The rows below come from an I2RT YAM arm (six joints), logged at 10 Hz.
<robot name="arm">
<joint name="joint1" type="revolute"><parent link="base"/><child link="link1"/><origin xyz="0 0 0.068" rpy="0 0 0"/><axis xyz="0 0 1"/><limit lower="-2.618" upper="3.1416"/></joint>
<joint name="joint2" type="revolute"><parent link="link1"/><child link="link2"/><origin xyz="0.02 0.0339 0.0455" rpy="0 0 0"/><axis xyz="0 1 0"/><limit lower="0" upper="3.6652"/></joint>
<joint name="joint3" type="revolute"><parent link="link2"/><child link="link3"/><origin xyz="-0.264 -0.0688 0" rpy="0 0 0"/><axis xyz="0 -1 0"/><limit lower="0" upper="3.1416"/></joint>
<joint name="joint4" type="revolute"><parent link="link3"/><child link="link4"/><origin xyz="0.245 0.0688 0.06" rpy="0 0 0"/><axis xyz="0 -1 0"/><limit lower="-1.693" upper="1.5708"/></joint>
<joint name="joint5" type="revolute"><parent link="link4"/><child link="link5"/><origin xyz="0.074 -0.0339 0.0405" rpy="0 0 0"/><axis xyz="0 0 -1"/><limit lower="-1.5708" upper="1.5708"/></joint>
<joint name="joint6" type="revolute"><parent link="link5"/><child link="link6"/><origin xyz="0.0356 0 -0.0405" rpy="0 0 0"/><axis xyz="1 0 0"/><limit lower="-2.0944" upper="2.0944"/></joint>
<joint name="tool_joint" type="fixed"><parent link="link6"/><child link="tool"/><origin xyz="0 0 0" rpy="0 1.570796 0"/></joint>
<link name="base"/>
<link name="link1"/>
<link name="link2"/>
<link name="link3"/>
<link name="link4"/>
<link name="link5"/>
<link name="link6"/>
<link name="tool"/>
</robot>
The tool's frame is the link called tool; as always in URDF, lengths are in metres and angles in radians.
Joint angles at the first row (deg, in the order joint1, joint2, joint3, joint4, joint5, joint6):
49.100, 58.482, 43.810, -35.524, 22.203, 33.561
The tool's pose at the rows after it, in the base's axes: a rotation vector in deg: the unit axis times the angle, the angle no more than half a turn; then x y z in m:
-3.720 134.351 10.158 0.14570 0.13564 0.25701
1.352 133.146 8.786 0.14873 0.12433 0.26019
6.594 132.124 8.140 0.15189 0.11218 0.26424
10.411 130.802 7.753 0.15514 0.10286 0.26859
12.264 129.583 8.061 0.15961 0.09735 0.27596
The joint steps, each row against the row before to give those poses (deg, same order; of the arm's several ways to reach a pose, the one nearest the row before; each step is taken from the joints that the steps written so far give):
-1.877, -1.105, 0.361, -1.104, 2.405, 1.371
-2.753, -1.574, -0.210, -0.581, 1.141, 0.946
-3.292, -1.576, 0.029, -0.692, 0.185, 0.948
-2.832, -1.081, 0.217, -0.023, 0.021, 0.212
-2.304, -0.239, 1.145, 0.254, -0.689, -0.733

